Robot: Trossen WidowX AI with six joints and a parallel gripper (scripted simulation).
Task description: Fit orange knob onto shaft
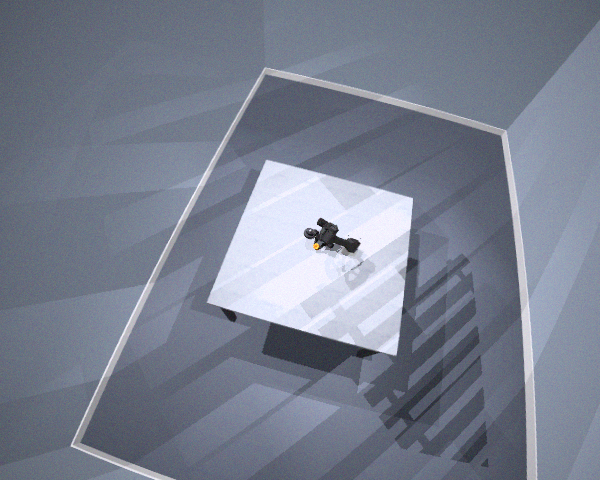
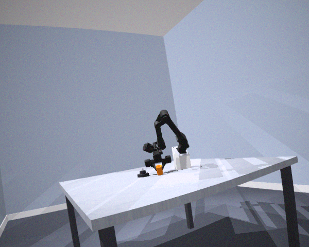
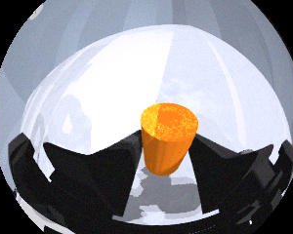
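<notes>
The orange knob is 10 mm above my gripper tip. Also, from my gripper tip: pedestal: 110 mm to the right, 80 mm ahead.
</notes>
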